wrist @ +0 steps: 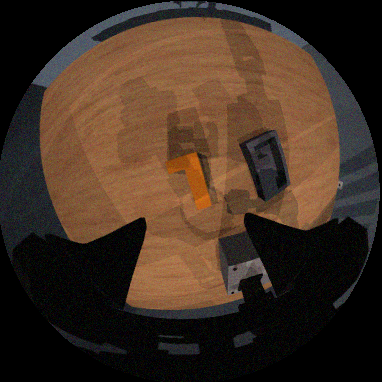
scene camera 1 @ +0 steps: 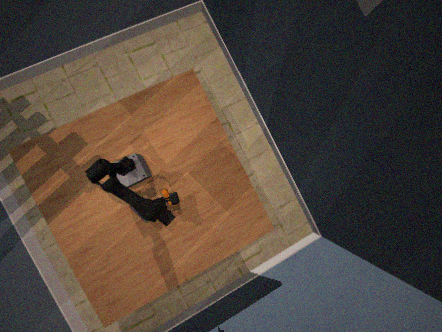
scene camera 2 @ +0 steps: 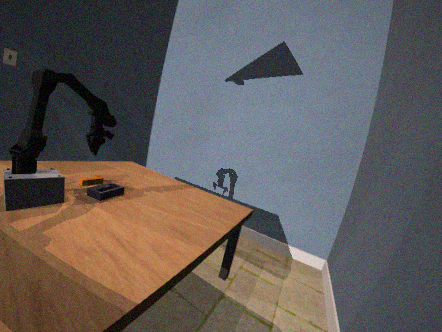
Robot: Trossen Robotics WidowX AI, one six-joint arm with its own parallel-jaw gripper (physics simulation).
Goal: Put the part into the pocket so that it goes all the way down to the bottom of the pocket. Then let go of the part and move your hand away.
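Seen in the pictures: gripper, fingertip midpoint: [wrist: 196, 220] [scene camera 1: 164, 199] [scene camera 2: 93, 153]; arm's base at its link origin: [wrist: 249, 282] [scene camera 1: 129, 165] [scene camera 2: 23, 171].
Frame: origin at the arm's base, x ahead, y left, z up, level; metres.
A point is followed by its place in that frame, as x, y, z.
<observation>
The orange L-shaped part [scene camera 1: 165, 193] @(0.250, 0.104, -0.075) [scene camera 2: 91, 181] @(0.269, 0.090, -0.086) [wrist: 198, 181] @(0.277, 0.103, -0.075) lies flat on the table. The dark block with the pocket [scene camera 2: 113, 194] @(0.304, -0.108, -0.092) [wrist: 252, 166] @(0.290, -0.016, -0.080) stands apart from it, to its right in the wrist view. The pocket is open at the top, with a shaped recess inside, and the part is outside it. In scene camera 1 the block is not clearly visible near the arm. My gripper [scene camera 2: 103, 144] [wrist: 196, 220] @(0.277, 0.120, 0.060) is open and empty, with its fingers wide apart. It hangs well above the table and the part, touching neither.
The arm's grey base box [scene camera 1: 136, 171] @(0.051, 0.023, -0.002) [scene camera 2: 35, 192] @(0.027, -0.099, -0.049) [wrist: 241, 250] @(0.109, 0.024, -0.038) stands on the wooden table [scene camera 1: 200, 120] @(-0.115, 0.524, -0.104) [scene camera 2: 165, 235] @(0.314, -0.492, -0.105) [wrist: 100, 75] @(0.616, 0.307, -0.105), close to the part and the block. The arm [scene camera 1: 131, 196] @(0.193, 0.103, 0.373) [scene camera 2: 75, 84] @(0.150, 0.054, 0.375) reaches out over the table. Shadows cross the table top.
</observation>
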